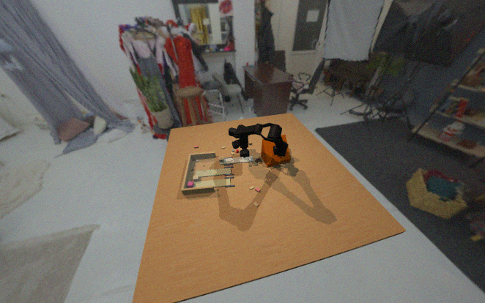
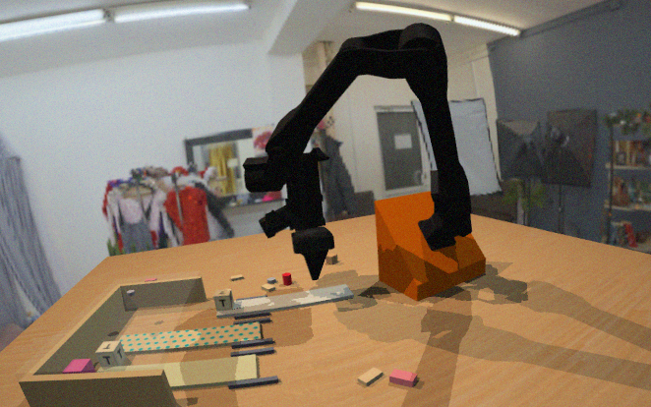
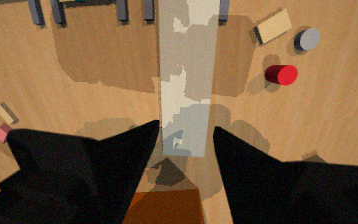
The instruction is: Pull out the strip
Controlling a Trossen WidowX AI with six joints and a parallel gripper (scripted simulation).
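My gripper tip is now 30 mm short of the red cylinder, 100 mm to the left of it and 40 mm above it. Also, from my gripper tip: grey cylinder 60 mm ahead, 120 mm to the right, 40 mm below.
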